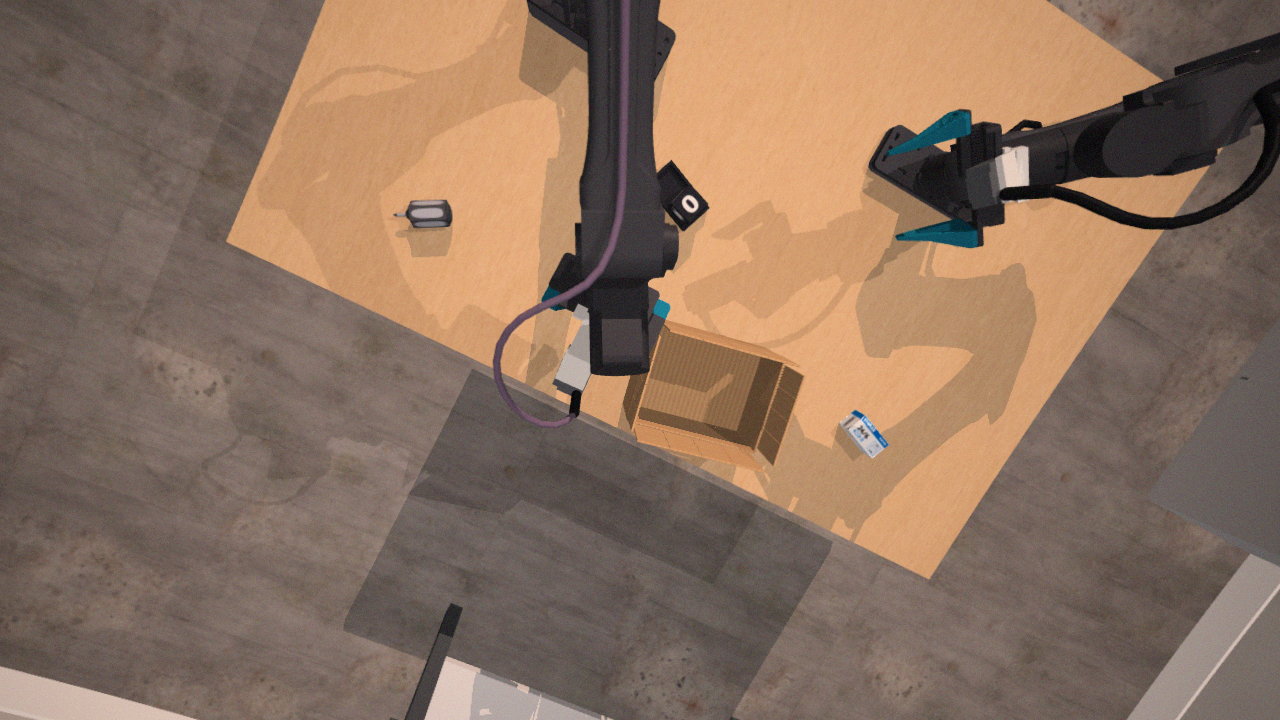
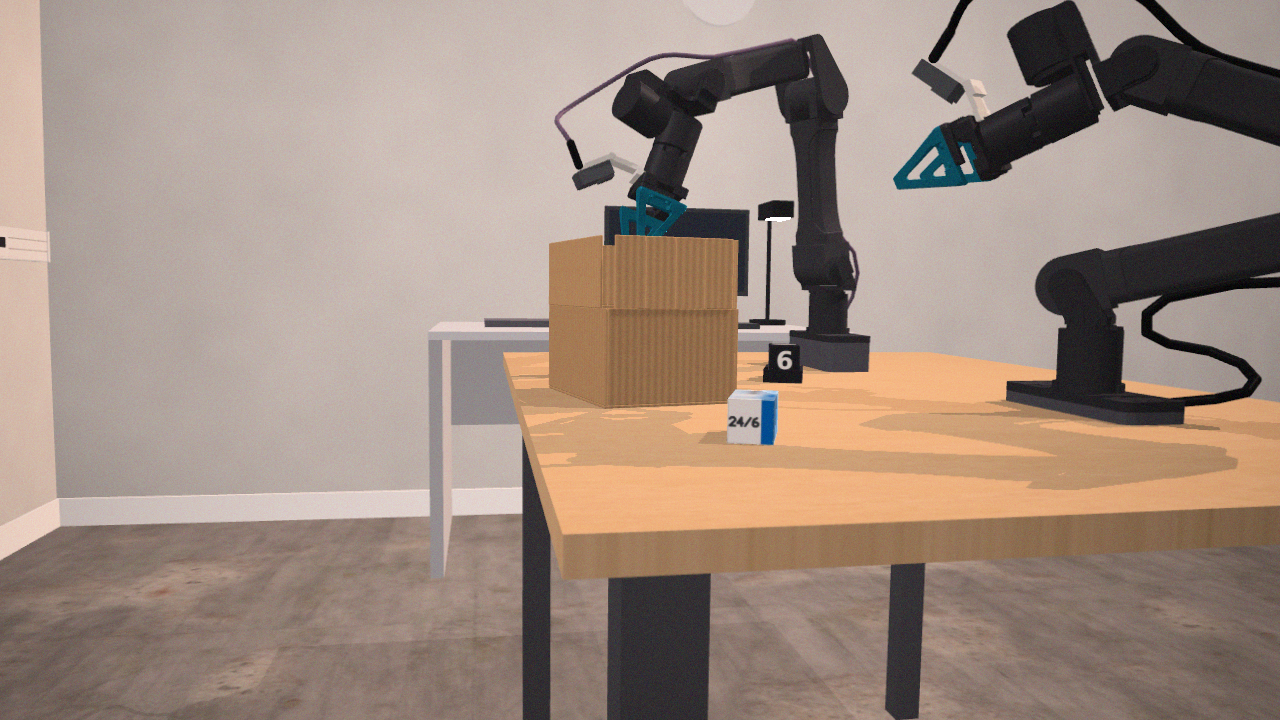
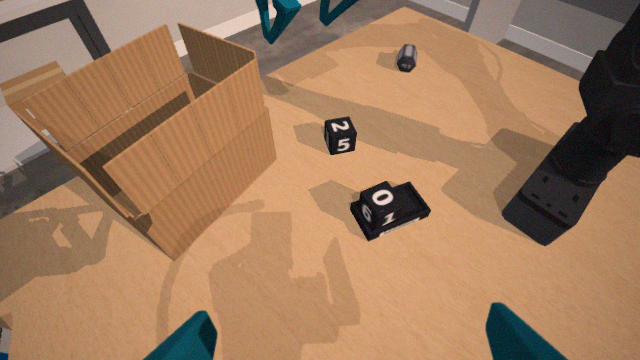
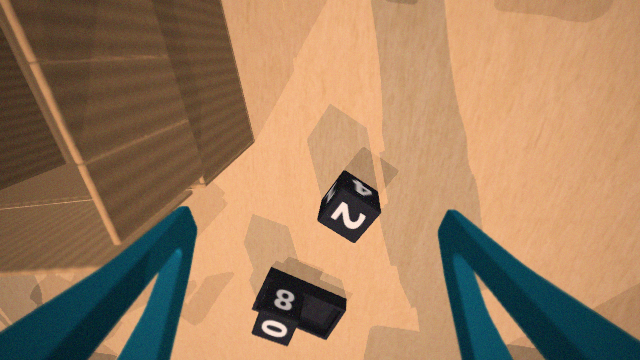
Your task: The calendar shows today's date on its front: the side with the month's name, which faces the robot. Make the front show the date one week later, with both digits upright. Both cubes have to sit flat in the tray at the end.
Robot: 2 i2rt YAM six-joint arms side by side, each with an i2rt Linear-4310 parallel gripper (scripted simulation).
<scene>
The pictures show: the left gripper, the right gripper, a staples box, a cardboard box and a black calendar tray.
The left gripper shows as well in image 2 and in image 3. The right gripper shows as well in image 4.
</scene>
